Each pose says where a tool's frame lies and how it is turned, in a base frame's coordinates. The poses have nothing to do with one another.
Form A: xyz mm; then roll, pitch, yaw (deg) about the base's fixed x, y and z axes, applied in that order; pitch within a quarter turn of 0, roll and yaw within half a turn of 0.
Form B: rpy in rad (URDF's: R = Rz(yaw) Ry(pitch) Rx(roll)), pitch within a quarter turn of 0, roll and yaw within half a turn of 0; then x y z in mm. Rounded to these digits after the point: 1 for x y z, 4 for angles.
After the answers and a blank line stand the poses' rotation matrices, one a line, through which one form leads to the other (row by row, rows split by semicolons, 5 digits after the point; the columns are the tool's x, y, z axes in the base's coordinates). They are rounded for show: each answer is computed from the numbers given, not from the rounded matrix.
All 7 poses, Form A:
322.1, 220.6, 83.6, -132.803, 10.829, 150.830
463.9, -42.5, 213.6, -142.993, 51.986, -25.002
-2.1, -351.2, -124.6, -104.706, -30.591, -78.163
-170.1, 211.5, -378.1, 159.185, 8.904, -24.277
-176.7, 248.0, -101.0, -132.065, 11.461, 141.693
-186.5, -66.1, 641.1, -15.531, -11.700, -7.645
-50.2, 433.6, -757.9, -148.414, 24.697, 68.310
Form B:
-2.3178, 0.1890, 2.6325, 322.1, 220.6, 83.6
-2.4957, 0.9073, -0.4364, 463.9, -42.5, 213.6
-1.8275, -0.5339, -1.3642, -2.1, -351.2, -124.6
2.7783, 0.1554, -0.4237, -170.1, 211.5, -378.1
-2.3050, 0.2000, 2.4730, -176.7, 248.0, -101.0
-0.2711, -0.2042, -0.1334, -186.5, -66.1, 641.1
-2.5903, 0.4310, 1.1922, -50.2, 433.6, -757.9

-0.85763 0.45154 -0.24613; 0.47872 0.52612 -0.70287; -0.18788 -0.72063 -0.66738
0.55814 -0.76730 -0.31580; -0.26029 -0.52330 0.81142; -0.78786 -0.37069 -0.49180
0.17658 -0.14749 0.97317; -0.84252 -0.53384 0.07197; 0.50891 -0.83262 -0.21853
0.90058 -0.33418 -0.27799; -0.40619 -0.87469 -0.26444; -0.15478 0.35107 -0.92347
-0.76905 0.53105 -0.35572; 0.60751 0.43429 -0.66507; -0.19870 -0.72758 -0.65661
0.97052 0.18199 -0.15802; -0.13027 0.94770 0.29137; 0.20279 -0.26220 0.94347
0.33578 0.71066 -0.61824; 0.84420 -0.51818 -0.13714; -0.41782 -0.47587 -0.77394

